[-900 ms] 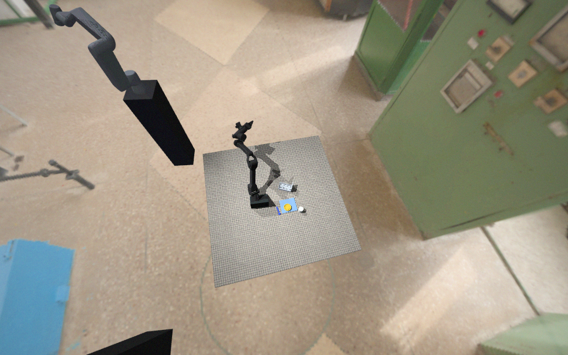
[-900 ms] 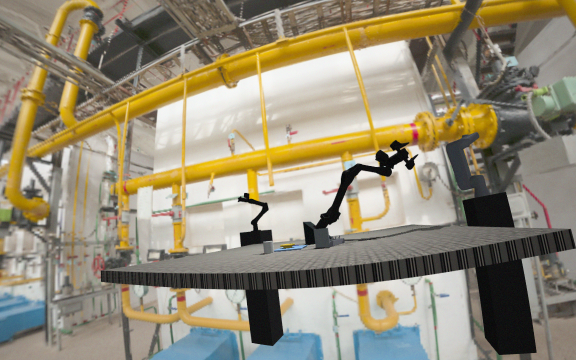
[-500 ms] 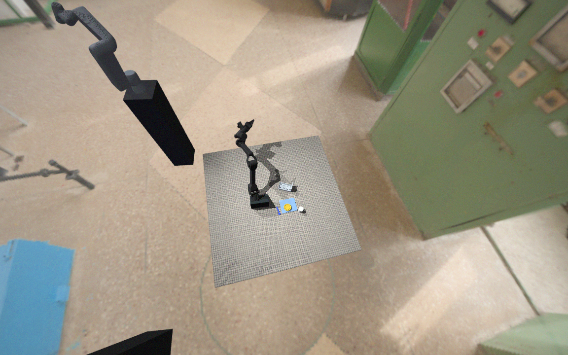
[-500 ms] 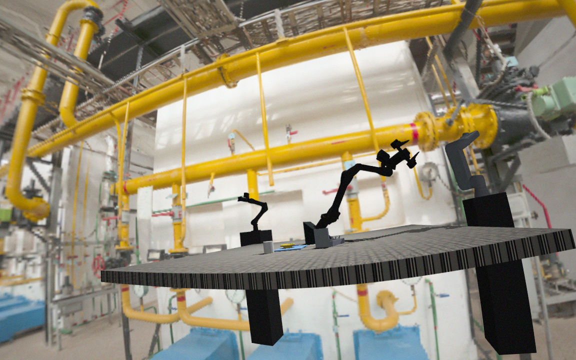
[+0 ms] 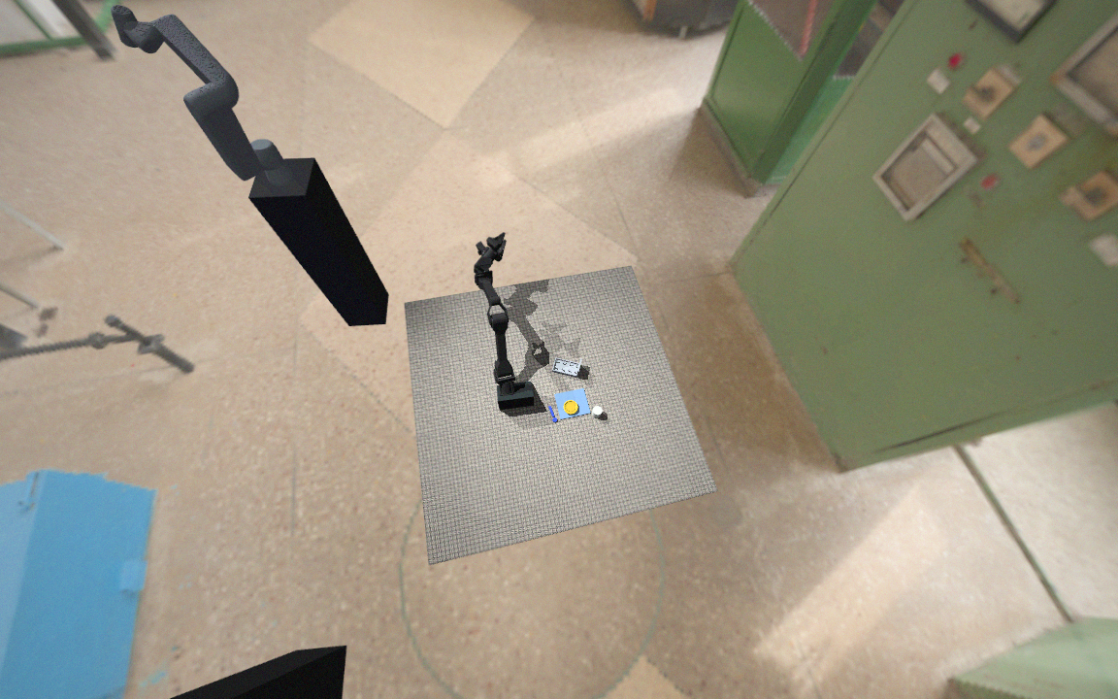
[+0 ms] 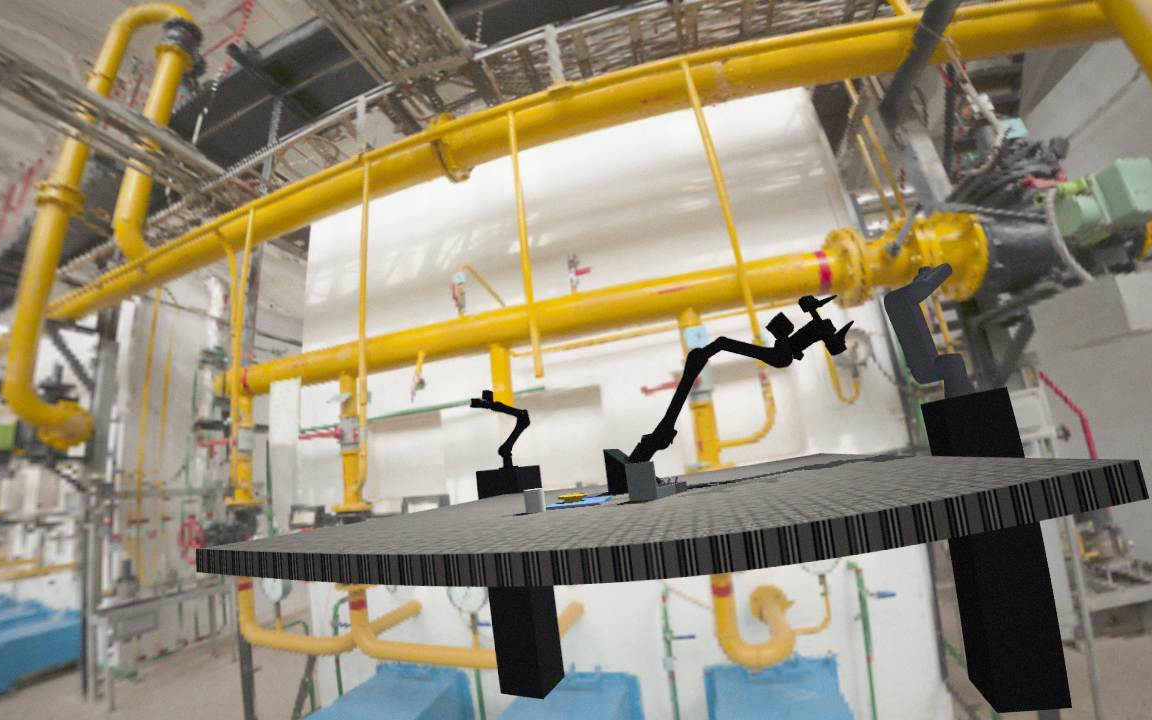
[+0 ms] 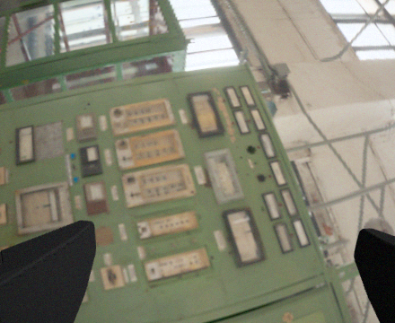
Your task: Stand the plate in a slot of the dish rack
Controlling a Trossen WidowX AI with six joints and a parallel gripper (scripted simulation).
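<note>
The yellow plate lies 260 mm ahead of my gripper tip, 740 mm to the right of it and 380 mm below it. The rest, counted from my gripper tip: white cup 390 mm ahead, 780 mm to the right, 370 mm below; blue utensil 180 mm ahead, 780 mm to the right, 390 mm below; grey dish rack 270 mm ahead, 530 mm to the right, 370 mm below.
</note>
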